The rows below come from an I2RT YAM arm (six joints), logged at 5 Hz.
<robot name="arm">
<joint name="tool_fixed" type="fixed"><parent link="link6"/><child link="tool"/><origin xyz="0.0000 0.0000 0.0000" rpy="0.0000 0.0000 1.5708"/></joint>
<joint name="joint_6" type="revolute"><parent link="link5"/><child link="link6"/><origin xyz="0.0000 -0.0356 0.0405" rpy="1.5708 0.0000 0.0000"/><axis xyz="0 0 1"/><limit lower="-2.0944" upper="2.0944"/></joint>
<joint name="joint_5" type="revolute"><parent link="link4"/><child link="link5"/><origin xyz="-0.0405 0.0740 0.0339" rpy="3.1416 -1.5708 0.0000"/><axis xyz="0 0 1"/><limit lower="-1.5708" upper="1.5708"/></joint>
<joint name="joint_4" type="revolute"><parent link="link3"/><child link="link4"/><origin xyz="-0.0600 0.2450 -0.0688"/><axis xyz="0 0 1"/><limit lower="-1.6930" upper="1.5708"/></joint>
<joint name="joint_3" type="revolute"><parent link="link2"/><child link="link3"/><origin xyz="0.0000 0.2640 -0.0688" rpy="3.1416 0.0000 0.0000"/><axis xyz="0 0 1"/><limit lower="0.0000" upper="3.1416"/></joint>
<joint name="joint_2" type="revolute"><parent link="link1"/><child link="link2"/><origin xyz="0.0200 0.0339 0.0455" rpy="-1.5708 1.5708 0.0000"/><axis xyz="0 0 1"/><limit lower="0.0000" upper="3.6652"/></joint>
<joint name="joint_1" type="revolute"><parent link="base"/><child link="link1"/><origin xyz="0.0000 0.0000 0.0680"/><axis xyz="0 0 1"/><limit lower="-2.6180" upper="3.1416"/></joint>
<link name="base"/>
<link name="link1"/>
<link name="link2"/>
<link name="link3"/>
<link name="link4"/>
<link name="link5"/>
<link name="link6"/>
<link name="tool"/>
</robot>
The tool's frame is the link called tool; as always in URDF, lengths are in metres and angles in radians.
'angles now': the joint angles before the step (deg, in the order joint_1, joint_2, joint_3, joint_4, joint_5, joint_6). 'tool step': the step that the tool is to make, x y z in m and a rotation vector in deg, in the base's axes. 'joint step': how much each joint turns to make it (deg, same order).
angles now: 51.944 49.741 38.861 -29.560 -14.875 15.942
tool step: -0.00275 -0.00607 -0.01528 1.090 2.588 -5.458
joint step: -0.042 -2.255 -4.318 2.679 2.397 5.725
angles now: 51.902 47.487 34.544 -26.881 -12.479 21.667
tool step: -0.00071 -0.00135 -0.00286 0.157 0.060 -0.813
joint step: 0.019 -0.545 -0.872 0.552 0.548 0.657
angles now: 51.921 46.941 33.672 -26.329 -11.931 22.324
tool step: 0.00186 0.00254 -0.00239 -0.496 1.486 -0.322
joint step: -0.032 1.340 0.216 -0.002 -0.336 0.866
